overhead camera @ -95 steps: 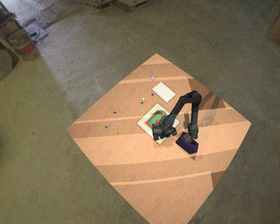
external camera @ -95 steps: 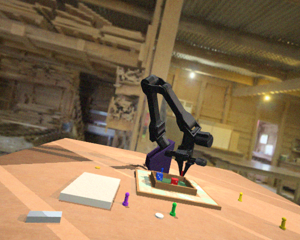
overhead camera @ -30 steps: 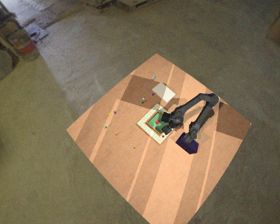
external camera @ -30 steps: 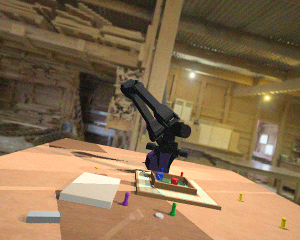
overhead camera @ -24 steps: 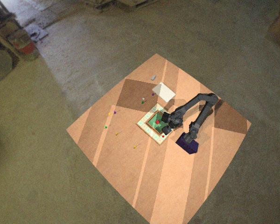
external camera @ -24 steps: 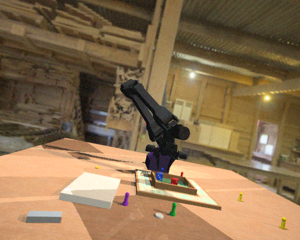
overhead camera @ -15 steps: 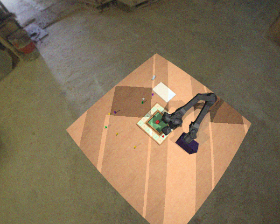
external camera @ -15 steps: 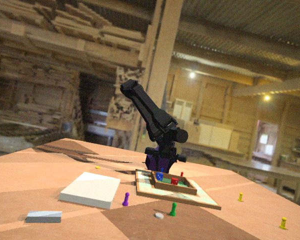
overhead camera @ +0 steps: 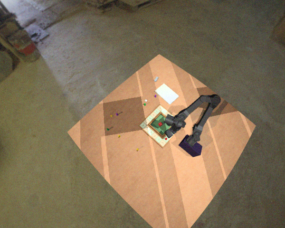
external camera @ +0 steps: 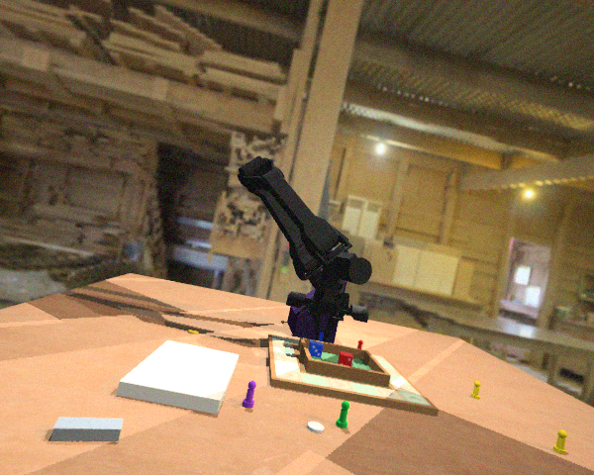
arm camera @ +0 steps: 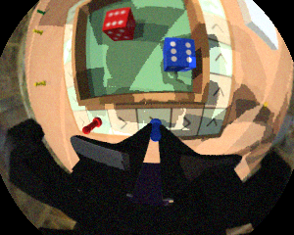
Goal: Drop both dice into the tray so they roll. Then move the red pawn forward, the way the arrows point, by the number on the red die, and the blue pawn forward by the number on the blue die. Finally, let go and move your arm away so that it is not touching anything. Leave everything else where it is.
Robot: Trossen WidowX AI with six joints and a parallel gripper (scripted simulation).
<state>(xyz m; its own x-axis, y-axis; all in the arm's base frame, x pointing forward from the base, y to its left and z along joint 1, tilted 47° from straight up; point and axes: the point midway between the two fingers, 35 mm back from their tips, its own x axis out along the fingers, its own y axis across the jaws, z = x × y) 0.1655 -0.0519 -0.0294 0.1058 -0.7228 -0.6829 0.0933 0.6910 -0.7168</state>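
The red pawn lies 9 cm to the left of my gripper tip and 1 cm above it. The rest, counted from my gripper tip: green tray 11 cm ahead, 3 cm to the left, 1 cm below; then white flat block 29 cm ahead, 23 cm to the right, 1 cm below; then blue pawn 1 cm above.
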